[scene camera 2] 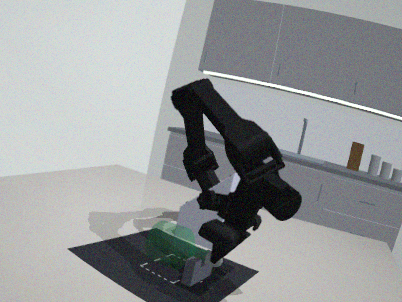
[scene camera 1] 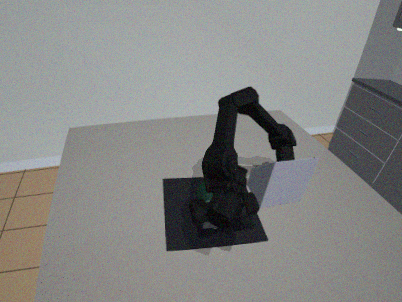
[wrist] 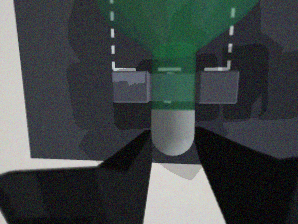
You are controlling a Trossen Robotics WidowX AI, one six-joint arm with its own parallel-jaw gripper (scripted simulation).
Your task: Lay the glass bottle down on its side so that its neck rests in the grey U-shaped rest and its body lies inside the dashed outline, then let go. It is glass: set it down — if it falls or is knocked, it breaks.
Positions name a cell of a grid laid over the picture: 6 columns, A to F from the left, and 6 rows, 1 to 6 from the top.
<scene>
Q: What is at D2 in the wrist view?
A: A green glass bottle.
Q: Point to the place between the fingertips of my gripper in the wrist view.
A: D4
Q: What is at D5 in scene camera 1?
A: My gripper.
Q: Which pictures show my gripper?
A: Scene camera 2, scene camera 1 and the wrist view: all of them.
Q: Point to a dark mat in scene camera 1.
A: At C5
</scene>
